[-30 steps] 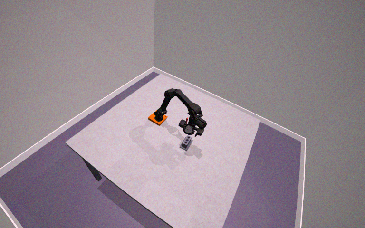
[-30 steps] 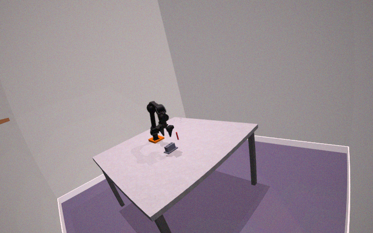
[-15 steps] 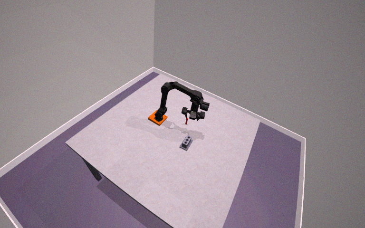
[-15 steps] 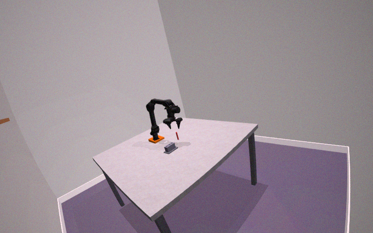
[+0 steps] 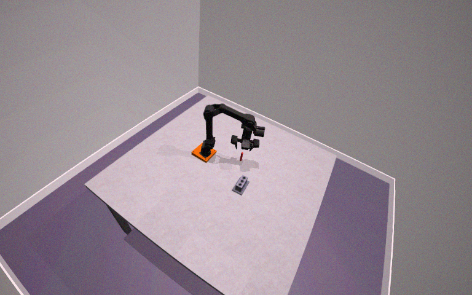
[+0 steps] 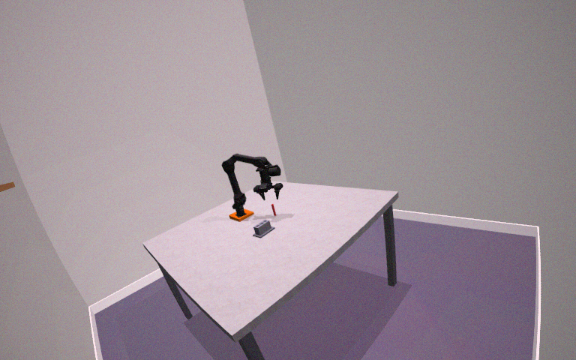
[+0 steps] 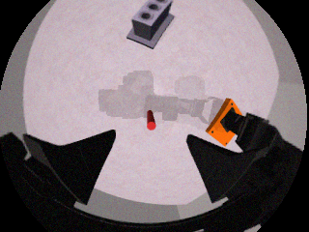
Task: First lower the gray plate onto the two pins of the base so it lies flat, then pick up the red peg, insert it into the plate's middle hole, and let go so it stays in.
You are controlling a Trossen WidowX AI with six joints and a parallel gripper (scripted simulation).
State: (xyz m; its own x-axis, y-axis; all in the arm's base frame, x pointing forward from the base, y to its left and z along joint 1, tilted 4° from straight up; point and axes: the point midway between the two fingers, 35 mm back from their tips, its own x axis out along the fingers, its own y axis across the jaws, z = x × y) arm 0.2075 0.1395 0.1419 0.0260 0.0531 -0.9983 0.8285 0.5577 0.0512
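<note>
Now: the red peg 7 cm below my gripper tip. From my gripper tip the other things lie so: dark flat base (17 cm to the right, 14 cm ahead, 10 cm below); gray plate (17 cm to the right, 14 cm ahead, 7 cm below).
</note>
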